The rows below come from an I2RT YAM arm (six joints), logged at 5 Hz.
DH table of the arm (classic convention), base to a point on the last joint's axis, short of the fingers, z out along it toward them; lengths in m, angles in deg. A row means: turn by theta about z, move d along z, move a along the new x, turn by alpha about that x. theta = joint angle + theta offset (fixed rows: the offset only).
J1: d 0.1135; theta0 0; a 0.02; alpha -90
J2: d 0; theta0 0; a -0.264; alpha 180
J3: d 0; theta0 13.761; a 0.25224; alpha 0
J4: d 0; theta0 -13.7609; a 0.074; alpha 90
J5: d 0; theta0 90; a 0; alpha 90
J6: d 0.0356; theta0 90; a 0; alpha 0
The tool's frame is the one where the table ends.
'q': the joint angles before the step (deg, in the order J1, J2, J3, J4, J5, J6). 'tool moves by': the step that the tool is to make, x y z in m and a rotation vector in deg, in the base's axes. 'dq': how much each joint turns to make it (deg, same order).
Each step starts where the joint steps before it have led.
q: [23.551 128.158 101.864 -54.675 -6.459 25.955]
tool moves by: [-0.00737 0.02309 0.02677 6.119 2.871 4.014]
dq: [2.535 -0.198 5.682 -5.989 -6.906 -0.415]
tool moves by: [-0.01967 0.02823 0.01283 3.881 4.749 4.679]
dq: [3.934 0.002 2.843 -5.202 -5.706 0.021]
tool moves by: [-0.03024 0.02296 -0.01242 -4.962 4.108 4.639]
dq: [4.787 0.043 -2.514 -3.563 1.990 0.022]
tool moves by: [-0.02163 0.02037 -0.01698 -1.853 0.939 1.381]
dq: [3.956 0.022 -3.826 2.755 0.917 2.689]
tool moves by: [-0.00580 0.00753 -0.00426 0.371 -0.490 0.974]
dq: [1.268 0.000 -0.983 1.682 0.023 0.306]
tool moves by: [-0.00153 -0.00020 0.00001 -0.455 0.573 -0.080]
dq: [0.109 -0.001 -0.001 -0.676 -0.022 0.197]
